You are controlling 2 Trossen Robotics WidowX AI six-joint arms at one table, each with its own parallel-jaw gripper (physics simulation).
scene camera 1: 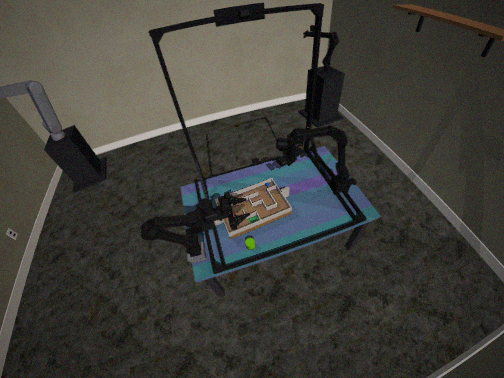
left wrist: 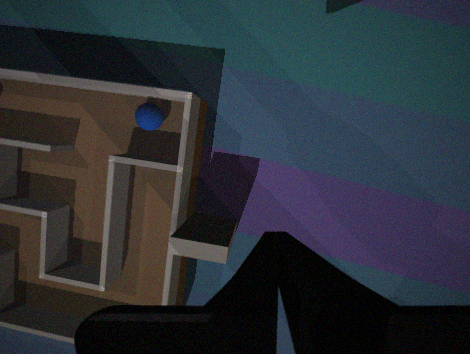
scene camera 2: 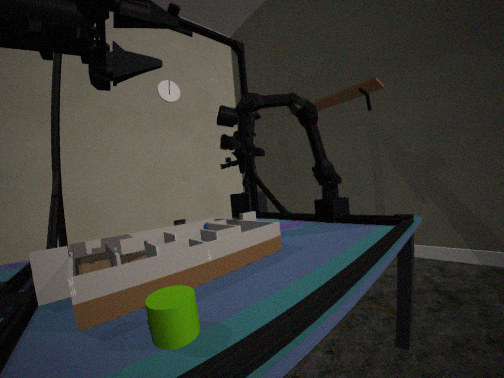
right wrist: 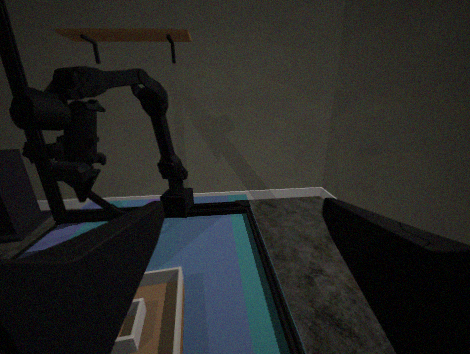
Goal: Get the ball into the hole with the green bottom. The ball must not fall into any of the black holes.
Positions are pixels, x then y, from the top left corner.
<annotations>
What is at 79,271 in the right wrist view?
My right gripper.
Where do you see a green cylinder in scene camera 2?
172,313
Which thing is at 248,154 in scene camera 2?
My left gripper.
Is my right gripper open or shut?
Open.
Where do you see a wooden maze board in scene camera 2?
108,276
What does my right gripper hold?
Nothing.
</annotations>
